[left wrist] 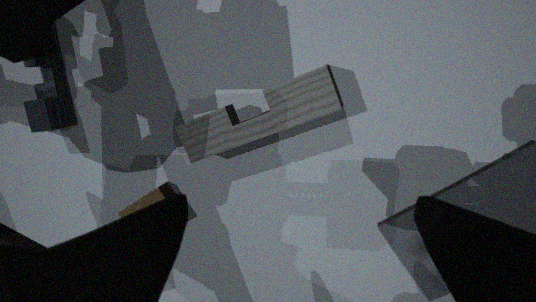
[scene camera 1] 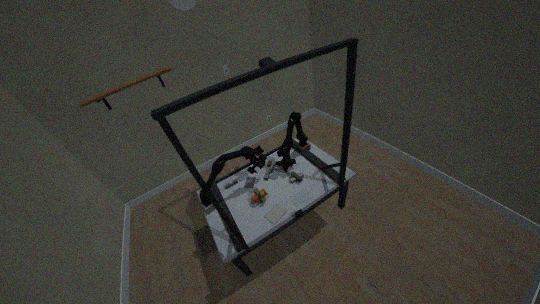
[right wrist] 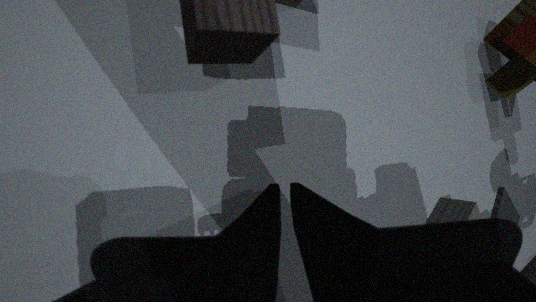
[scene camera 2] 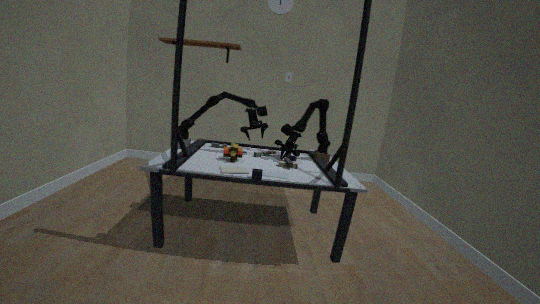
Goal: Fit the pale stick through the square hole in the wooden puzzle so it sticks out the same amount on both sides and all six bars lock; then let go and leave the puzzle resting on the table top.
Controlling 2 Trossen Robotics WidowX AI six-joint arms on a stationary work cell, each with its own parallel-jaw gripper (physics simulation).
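Places are measured from the left arm's base along level axes (x left, y back, z up), in centimetres.
Pixels of known places: left gripper, fingertip midpoint: (left wrist: 302, 207) (scene camera 1: 261, 169) (scene camera 2: 256, 139); right gripper, fingertip midpoint: (scene camera 1: 285, 171) (right wrist: 284, 192) (scene camera 2: 281, 158); left arm's base, link origin: (scene camera 1: 207, 202) (scene camera 2: 183, 138); right arm's base, link origin: (scene camera 1: 303, 144) (scene camera 2: 322, 152).
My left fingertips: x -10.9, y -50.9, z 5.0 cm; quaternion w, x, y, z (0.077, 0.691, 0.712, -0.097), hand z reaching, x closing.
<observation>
Ahead of a thing's pixels: the offset from my left fingertips to its top centre. "*": to the spot under its first point.
A cluster of crossed orange, red and yellow-green bars (scene camera 1: 258, 195) (scene camera 2: 233, 151) (right wrist: 522, 42) stands on the table. A separate group of crossed pale and brown bars @(dx -24.0, dy -17.5, dz -7.1 cm) (scene camera 1: 296, 177) (scene camera 2: 288, 164) lies to the right. A pale, striped, notched bar @(* dx -2.5, dy -1.2, dz -8.6 cm) (left wrist: 307, 107) lies on the table in the left wrist view. I cannot tell which bar is the pale stick; no square hole is discernible. My left gripper (scene camera 1: 256, 167) (scene camera 2: 256, 136) (left wrist: 302, 207) is open and empty above the table. My right gripper (scene camera 1: 286, 169) (scene camera 2: 283, 157) (right wrist: 284, 192) is shut, with no bar visible between its fingertips, low over the table.
A brown striped bar @(* dx -18.7, dy -18.2, dz -7.1 cm) (right wrist: 232, 17) lies beyond the right fingertips. A dark stepped bar @(dx -4.4, dy -26.0, dz -8.6 cm) (left wrist: 52, 112) and a dark grey plate @(dx +5.6, dy +11.8, dz -10.9 cm) (left wrist: 490, 190) flank the left wrist view. A pale flat tile @(dx -35.0, dy +17.4, dz -11.0 cm) (scene camera 1: 275, 214) (scene camera 2: 235, 170) lies near the front edge. A black frame (scene camera 1: 350, 90) (scene camera 2: 177, 75) surrounds the table.
</observation>
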